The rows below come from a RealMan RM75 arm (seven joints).
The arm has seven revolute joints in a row. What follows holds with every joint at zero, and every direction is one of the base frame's. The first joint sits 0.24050 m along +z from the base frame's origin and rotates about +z. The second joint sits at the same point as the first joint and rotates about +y. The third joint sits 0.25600 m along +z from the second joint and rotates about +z. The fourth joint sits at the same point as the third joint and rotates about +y. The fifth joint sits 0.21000 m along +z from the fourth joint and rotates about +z. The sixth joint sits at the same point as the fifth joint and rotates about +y. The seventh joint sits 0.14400 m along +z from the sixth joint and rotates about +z. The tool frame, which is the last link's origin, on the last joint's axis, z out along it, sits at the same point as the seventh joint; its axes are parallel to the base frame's.
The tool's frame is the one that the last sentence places.
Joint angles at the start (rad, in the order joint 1, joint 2, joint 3, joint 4, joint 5, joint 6, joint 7): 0.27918 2.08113 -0.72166 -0.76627 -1.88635 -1.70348 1.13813
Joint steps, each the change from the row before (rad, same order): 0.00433 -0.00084 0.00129 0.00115 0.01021 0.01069 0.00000; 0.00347 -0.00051 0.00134 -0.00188 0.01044 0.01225 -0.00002; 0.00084 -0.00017 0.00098 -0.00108 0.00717 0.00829 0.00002; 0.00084 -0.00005 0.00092 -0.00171 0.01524 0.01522 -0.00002; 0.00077 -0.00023 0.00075 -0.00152 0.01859 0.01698 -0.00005; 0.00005 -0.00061 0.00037 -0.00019 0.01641 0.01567 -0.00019; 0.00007 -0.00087 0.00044 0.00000 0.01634 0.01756 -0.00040; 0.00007 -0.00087 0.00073 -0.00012 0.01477 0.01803 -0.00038; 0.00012 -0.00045 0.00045 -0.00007 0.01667 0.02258 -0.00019; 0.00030 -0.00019 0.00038 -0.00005 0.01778 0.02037 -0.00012
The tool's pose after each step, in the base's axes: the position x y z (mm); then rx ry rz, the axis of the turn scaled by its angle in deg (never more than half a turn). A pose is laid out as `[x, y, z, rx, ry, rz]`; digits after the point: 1 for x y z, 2 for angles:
[302.2, 265.1, 22.0, -152.10, 23.15, 42.58]
[301.7, 268.5, 23.7, -151.15, 22.86, 42.49]
[301.7, 270.3, 24.7, -150.46, 22.79, 42.44]
[301.7, 273.5, 26.6, -149.14, 22.71, 42.47]
[301.6, 277.0, 28.8, -147.61, 22.64, 42.59]
[301.9, 279.9, 30.8, -146.24, 22.71, 42.65]
[302.5, 282.9, 33.0, -144.80, 22.82, 42.61]
[303.3, 285.9, 35.1, -143.39, 22.98, 42.46]
[304.4, 289.4, 37.3, -141.75, 23.26, 42.22]
[305.1, 292.6, 39.6, -140.14, 23.49, 42.19]

